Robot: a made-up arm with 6 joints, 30 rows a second.
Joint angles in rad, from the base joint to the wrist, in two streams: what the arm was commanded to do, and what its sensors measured. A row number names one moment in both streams.
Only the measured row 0 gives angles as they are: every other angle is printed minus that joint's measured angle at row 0.
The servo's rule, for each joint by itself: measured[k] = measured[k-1] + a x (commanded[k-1-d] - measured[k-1]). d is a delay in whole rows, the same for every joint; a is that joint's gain. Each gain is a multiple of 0.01, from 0.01 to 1. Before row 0 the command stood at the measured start. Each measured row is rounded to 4 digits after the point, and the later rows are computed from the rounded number. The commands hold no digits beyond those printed.
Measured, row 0:
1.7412, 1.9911, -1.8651, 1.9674, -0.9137, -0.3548
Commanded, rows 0 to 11:
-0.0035, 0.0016, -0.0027, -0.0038, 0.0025, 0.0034
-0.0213, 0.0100, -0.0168, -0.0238, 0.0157, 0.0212
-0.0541, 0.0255, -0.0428, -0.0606, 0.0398, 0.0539
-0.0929, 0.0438, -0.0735, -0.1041, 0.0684, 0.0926
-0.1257, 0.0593, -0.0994, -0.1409, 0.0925, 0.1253
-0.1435, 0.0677, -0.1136, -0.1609, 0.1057, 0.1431
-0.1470, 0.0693, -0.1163, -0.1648, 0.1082, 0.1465
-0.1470, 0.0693, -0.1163, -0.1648, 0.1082, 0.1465
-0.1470, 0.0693, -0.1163, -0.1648, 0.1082, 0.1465
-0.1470, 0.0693, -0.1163, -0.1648, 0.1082, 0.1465
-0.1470, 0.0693, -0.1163, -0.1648, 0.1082, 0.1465
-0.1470, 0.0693, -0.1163, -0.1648, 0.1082, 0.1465
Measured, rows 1 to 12:
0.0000, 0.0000, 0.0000, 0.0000, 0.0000, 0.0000
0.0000, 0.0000, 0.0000, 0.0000, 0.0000, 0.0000
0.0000, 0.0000, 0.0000, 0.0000, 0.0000, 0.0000
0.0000, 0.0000, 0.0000, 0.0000, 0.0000, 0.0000
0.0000, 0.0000, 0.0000, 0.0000, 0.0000, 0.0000
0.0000, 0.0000, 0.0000, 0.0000, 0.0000, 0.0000
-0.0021, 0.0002, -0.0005, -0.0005, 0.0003, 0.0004
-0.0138, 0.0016, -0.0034, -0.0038, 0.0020, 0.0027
-0.0384, 0.0049, -0.0105, -0.0118, 0.0062, 0.0083
-0.0716, 0.0103, -0.0218, -0.0247, 0.0130, 0.0176
-0.1046, 0.0172, -0.0358, -0.0410, 0.0217, 0.0294
-0.1283, 0.0243, -0.0498, -0.0578, 0.0309, 0.0419
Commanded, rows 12 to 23:
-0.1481, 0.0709, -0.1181, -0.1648, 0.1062, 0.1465
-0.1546, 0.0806, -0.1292, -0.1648, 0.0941, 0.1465
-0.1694, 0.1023, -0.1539, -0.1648, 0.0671, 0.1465
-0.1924, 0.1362, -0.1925, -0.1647, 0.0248, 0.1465
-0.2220, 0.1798, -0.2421, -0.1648, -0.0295, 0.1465
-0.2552, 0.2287, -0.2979, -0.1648, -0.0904, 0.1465
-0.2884, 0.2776, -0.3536, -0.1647, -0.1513, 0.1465
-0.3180, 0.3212, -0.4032, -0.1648, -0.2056, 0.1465
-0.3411, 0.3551, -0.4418, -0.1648, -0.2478, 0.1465
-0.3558, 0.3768, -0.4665, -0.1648, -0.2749, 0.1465
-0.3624, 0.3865, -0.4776, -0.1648, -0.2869, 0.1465
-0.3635, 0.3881, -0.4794, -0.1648, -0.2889, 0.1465
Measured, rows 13 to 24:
-0.1397, 0.0306, -0.0618, -0.0728, 0.0394, 0.0534
-0.1442, 0.0360, -0.0716, -0.0857, 0.0470, 0.0636
-0.1459, 0.0407, -0.0796, -0.0968, 0.0537, 0.0727
-0.1466, 0.0447, -0.0862, -0.1063, 0.0597, 0.0808
-0.1468, 0.0481, -0.0916, -0.1145, 0.0650, 0.0880
-0.1469, 0.0511, -0.0960, -0.1215, 0.0698, 0.0944
-0.1476, 0.0539, -0.1000, -0.1276, 0.0738, 0.1001
-0.1519, 0.0576, -0.1053, -0.1328, 0.0760, 0.1052
-0.1626, 0.0639, -0.1140, -0.1373, 0.0750, 0.1097
-0.1808, 0.0740, -0.1281, -0.1411, 0.0695, 0.1137
-0.2059, 0.0888, -0.1486, -0.1444, 0.0586, 0.1173
-0.2360, 0.1084, -0.1755, -0.1473, 0.0422, 0.1205

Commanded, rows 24 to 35:
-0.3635, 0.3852, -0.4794, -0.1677, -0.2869, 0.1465
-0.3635, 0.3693, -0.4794, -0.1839, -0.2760, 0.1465
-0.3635, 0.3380, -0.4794, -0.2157, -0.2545, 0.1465
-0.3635, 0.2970, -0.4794, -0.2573, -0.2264, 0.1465
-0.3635, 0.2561, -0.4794, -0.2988, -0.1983, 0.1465
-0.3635, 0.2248, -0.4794, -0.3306, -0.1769, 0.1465
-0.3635, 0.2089, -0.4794, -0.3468, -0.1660, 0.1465
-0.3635, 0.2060, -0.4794, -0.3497, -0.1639, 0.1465
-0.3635, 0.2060, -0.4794, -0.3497, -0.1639, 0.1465
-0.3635, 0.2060, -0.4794, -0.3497, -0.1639, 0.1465
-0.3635, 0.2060, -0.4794, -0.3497, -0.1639, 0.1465
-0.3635, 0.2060, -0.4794, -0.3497, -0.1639, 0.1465
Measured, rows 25 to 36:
-0.2680, 0.1321, -0.2076, -0.1497, 0.0209, 0.1234
-0.2985, 0.1586, -0.2428, -0.1518, -0.0040, 0.1259
-0.3245, 0.1861, -0.2786, -0.1536, -0.0308, 0.1282
-0.3436, 0.2128, -0.3124, -0.1552, -0.0577, 0.1302
-0.3551, 0.2371, -0.3421, -0.1565, -0.0829, 0.1320
-0.3602, 0.2582, -0.3668, -0.1577, -0.1056, 0.1336
-0.3622, 0.2760, -0.3871, -0.1591, -0.1255, 0.1350
-0.3630, 0.2891, -0.4037, -0.1626, -0.1421, 0.1363
-0.3633, 0.2959, -0.4173, -0.1700, -0.1545, 0.1374
-0.3634, 0.2961, -0.4285, -0.1822, -0.1624, 0.1384
-0.3635, 0.2905, -0.4377, -0.1985, -0.1663, 0.1393
-0.3635, 0.2813, -0.4452, -0.2170, -0.1675, 0.1401

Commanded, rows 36 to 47:
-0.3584, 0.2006, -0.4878, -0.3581, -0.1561, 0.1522
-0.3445, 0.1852, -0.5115, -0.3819, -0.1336, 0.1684
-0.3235, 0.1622, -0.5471, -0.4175, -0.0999, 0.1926
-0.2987, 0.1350, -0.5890, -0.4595, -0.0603, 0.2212
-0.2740, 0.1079, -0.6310, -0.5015, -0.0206, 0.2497
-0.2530, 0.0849, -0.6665, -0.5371, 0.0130, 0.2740
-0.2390, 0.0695, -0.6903, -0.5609, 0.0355, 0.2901
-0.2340, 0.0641, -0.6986, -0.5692, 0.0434, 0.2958
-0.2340, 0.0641, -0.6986, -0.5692, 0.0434, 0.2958
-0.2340, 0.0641, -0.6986, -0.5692, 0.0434, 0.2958
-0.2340, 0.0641, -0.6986, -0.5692, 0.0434, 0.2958
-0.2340, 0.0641, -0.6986, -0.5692, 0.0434, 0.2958
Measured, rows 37 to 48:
-0.3635, 0.2712, -0.4514, -0.2352, -0.1673, 0.1408
-0.3635, 0.2621, -0.4564, -0.2512, -0.1669, 0.1414
-0.3635, 0.2542, -0.4605, -0.2650, -0.1666, 0.1420
-0.3635, 0.2475, -0.4639, -0.2769, -0.1663, 0.1425
-0.3635, 0.2417, -0.4667, -0.2871, -0.1660, 0.1429
-0.3635, 0.2367, -0.4690, -0.2959, -0.1658, 0.1433
-0.3604, 0.2316, -0.4724, -0.3046, -0.1647, 0.1443
-0.3507, 0.2251, -0.4794, -0.3154, -0.1613, 0.1470
-0.3341, 0.2163, -0.4916, -0.3297, -0.1545, 0.1520
-0.3125, 0.2049, -0.5091, -0.3479, -0.1441, 0.1596
-0.2890, 0.1913, -0.5310, -0.3694, -0.1305, 0.1695
-0.2670, 0.1764, -0.5554, -0.3929, -0.1147, 0.1810

